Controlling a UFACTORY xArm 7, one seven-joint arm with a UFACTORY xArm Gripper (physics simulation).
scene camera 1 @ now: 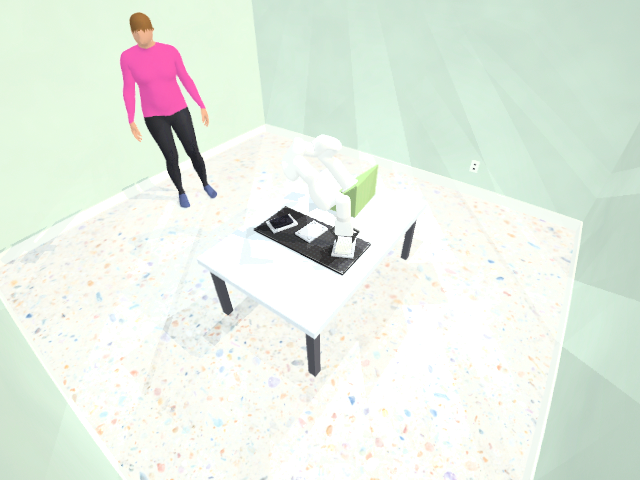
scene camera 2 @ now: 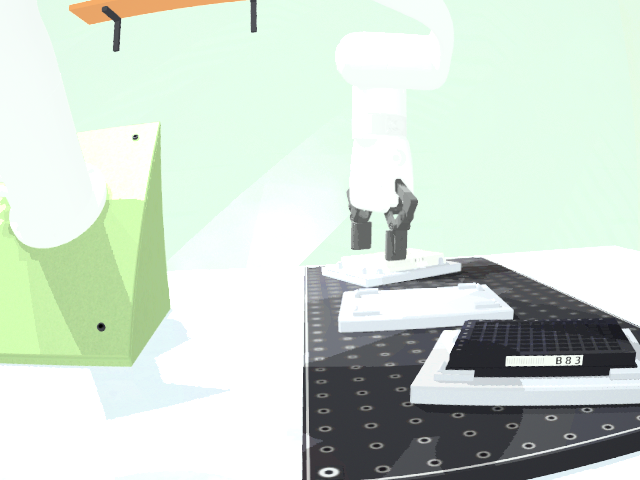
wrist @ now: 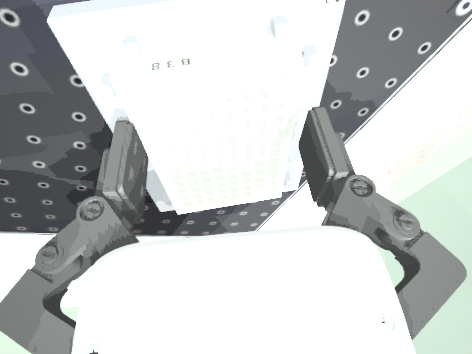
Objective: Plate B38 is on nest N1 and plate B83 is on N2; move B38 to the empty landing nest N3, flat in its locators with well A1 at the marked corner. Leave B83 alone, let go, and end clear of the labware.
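Pale plate B38 (scene camera 1: 344, 244) (scene camera 2: 369, 261) (wrist: 225, 125) lies on white nest N1 (scene camera 2: 392, 277) (wrist: 80, 35). My gripper (scene camera 2: 378, 249) (wrist: 222, 132) is open and empty over B38, with one finger towards each long side. In the scene camera 2 view its fingertips are low over the plate; their exact height is unclear. Middle nest N3 (scene camera 1: 311, 230) (scene camera 2: 423, 304) is empty, with raised corner locators. Black plate B83 (scene camera 1: 281, 221) (scene camera 2: 542, 341) sits on nest N2 (scene camera 2: 516, 391). Part of an A1 mark shows at the wrist view's top edge; B38's well A1 cannot be made out.
The nests stand in a row on a black perforated board (scene camera 1: 320, 249) (scene camera 2: 346, 356) (wrist: 30, 90) on the white table (scene camera 1: 279, 284). A green angled block (scene camera 1: 366, 191) (scene camera 2: 149, 258) stands beside the arm. An orange shelf (scene camera 2: 155, 9) is on the wall. A person (scene camera 1: 155, 77) stands beyond the table.
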